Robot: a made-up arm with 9 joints.
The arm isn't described. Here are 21 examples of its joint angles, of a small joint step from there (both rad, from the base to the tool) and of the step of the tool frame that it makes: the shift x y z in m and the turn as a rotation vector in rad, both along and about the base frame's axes.
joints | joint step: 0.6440 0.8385 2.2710 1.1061 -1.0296 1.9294 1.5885 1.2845 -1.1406 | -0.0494 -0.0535 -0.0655 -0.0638 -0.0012 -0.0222 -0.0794 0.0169 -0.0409
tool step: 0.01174 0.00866 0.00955 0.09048 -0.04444 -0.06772
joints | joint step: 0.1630 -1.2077 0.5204 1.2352 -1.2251 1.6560 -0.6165 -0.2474 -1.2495 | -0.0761 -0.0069 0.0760 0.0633 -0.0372 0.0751 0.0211 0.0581 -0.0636
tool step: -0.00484 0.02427 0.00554 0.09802 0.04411 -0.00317
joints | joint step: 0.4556 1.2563 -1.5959 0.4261 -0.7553 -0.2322 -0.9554 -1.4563 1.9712 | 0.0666 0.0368 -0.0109 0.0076 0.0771 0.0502 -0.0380 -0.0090 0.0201
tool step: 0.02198 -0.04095 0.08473 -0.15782 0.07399 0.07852
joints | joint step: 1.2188 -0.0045 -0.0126 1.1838 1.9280 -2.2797 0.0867 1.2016 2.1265 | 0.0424 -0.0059 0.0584 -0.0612 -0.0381 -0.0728 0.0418 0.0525 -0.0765
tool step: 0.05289 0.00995 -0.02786 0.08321 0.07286 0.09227
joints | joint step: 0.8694 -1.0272 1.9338 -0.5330 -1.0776 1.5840 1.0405 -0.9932 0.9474 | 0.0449 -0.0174 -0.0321 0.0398 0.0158 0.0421 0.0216 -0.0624 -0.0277
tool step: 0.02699 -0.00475 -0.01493 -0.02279 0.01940 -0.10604
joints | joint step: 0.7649 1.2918 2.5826 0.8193 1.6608 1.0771 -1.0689 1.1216 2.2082 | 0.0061 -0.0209 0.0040 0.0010 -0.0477 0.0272 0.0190 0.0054 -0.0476
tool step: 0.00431 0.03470 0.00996 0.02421 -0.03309 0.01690
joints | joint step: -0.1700 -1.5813 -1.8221 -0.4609 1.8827 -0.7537 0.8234 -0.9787 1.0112 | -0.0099 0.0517 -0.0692 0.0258 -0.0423 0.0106 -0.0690 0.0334 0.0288
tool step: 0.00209 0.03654 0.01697 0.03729 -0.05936 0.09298
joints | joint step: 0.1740 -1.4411 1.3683 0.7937 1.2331 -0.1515 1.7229 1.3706 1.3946 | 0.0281 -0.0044 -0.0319 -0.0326 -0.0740 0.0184 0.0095 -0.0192 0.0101
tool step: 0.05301 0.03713 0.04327 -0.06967 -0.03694 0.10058
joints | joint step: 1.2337 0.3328 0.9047 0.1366 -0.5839 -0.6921 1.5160 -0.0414 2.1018 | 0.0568 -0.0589 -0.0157 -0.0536 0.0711 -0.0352 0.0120 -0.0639 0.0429
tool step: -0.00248 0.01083 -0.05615 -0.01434 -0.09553 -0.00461
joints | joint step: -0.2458 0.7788 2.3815 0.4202 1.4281 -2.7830 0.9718 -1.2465 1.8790 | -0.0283 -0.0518 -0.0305 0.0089 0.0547 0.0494 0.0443 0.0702 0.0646
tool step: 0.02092 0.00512 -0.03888 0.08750 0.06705 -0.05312
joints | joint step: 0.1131 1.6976 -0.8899 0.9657 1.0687 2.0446 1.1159 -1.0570 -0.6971 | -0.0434 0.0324 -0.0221 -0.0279 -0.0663 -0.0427 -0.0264 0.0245 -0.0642
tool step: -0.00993 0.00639 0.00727 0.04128 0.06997 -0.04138
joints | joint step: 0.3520 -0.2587 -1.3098 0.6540 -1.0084 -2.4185 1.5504 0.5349 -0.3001 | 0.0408 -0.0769 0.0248 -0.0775 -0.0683 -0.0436 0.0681 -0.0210 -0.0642
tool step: -0.02902 -0.04535 0.05044 -0.00004 -0.19131 -0.15193
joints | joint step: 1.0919 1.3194 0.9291 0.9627 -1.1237 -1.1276 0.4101 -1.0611 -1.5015 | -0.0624 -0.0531 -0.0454 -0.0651 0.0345 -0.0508 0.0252 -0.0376 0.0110
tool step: 0.02062 -0.00758 0.02189 0.05912 -0.04630 -0.05068
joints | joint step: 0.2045 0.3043 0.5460 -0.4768 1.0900 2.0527 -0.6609 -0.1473 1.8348 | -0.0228 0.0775 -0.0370 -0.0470 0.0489 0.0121 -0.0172 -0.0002 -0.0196
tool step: -0.04541 -0.03488 0.01355 -0.01917 0.06177 0.09676
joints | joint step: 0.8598 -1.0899 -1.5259 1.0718 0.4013 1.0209 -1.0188 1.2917 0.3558 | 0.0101 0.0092 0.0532 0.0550 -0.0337 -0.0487 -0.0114 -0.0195 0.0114
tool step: 0.02247 -0.07063 0.01197 -0.06921 -0.01710 0.10065
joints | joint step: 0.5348 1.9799 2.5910 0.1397 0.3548 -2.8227 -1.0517 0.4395 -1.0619 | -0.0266 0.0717 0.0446 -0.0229 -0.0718 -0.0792 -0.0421 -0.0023 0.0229
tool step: 0.01109 -0.00175 -0.00899 0.16825 0.12511 0.07017
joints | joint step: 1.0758 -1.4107 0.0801 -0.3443 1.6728 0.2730 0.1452 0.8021 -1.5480 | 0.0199 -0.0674 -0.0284 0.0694 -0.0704 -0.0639 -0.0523 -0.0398 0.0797
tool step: -0.02407 -0.01136 0.01099 -0.02370 -0.04361 0.02541
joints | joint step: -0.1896 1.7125 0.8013 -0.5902 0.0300 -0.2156 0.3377 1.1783 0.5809 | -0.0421 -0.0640 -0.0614 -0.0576 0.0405 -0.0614 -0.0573 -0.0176 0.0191
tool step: 0.05675 0.04177 -0.00842 0.01106 -0.00837 -0.12235
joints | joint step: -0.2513 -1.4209 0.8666 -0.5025 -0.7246 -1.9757 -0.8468 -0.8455 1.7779 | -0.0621 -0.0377 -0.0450 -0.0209 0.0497 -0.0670 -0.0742 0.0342 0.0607
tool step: -0.06343 0.02312 -0.03326 0.19662 0.02345 -0.17498
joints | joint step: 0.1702 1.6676 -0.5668 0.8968 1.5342 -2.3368 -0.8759 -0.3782 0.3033 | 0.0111 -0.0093 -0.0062 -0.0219 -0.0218 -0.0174 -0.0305 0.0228 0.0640
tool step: -0.01152 -0.00656 -0.01638 0.04193 0.09215 0.00057
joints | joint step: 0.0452 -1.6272 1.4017 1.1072 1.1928 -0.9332 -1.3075 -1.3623 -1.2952 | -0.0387 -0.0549 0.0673 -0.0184 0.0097 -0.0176 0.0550 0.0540 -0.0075
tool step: -0.00596 0.00622 -0.00760 -0.06062 0.00582 0.01476
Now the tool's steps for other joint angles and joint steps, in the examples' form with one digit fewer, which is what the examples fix.
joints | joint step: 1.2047 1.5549 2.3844 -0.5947 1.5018 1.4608 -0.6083 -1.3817 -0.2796 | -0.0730 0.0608 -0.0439 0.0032 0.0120 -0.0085 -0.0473 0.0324 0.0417
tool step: -0.0110 0.0086 -0.0001 0.0426 -0.0403 0.0370
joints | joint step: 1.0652 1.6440 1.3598 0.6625 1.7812 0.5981 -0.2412 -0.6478 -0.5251 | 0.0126 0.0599 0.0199 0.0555 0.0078 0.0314 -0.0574 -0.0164 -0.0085
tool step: -0.0044 -0.0041 0.0038 -0.0180 -0.0188 0.0217
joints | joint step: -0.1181 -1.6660 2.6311 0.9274 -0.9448 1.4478 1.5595 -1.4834 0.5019 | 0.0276 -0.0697 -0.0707 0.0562 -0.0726 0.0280 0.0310 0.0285 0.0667
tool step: -0.0061 0.0079 0.0199 -0.0279 0.0195 -0.1008
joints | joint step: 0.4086 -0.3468 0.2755 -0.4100 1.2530 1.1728 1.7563 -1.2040 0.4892 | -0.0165 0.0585 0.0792 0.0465 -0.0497 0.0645 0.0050 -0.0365 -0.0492
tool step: -0.0124 0.0252 0.0047 0.0370 -0.0222 -0.0435
